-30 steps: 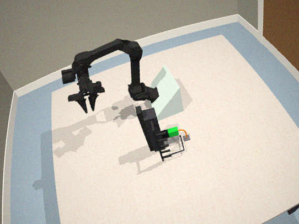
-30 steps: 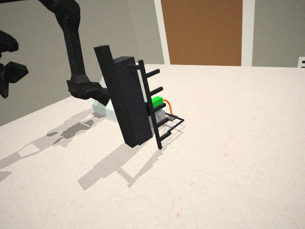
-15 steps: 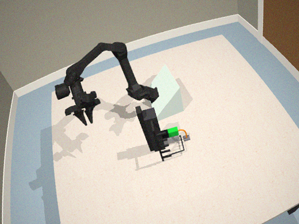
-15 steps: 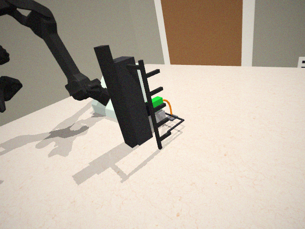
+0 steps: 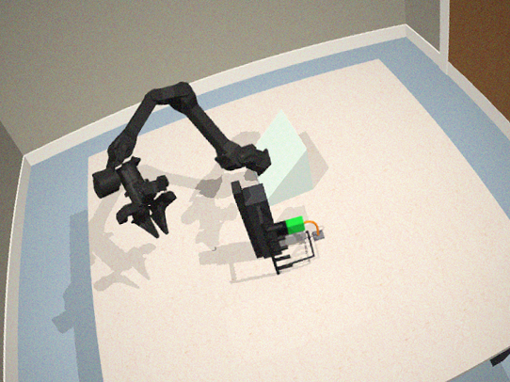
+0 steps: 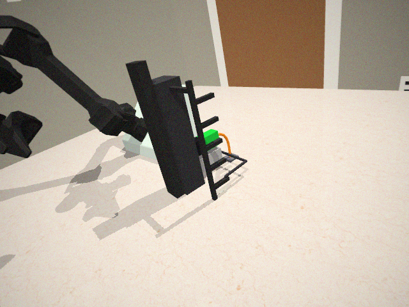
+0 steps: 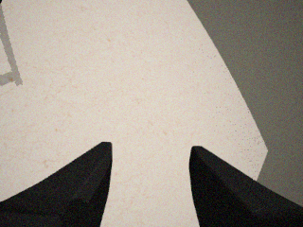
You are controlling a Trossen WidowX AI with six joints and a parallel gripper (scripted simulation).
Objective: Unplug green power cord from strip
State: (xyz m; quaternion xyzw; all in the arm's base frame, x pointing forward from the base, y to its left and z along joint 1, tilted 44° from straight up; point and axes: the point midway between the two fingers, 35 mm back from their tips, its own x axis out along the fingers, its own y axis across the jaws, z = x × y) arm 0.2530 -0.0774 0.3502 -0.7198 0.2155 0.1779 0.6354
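Now: gripper tip 30 mm past the green plug, 310 mm to the right of it and 130 mm above it.
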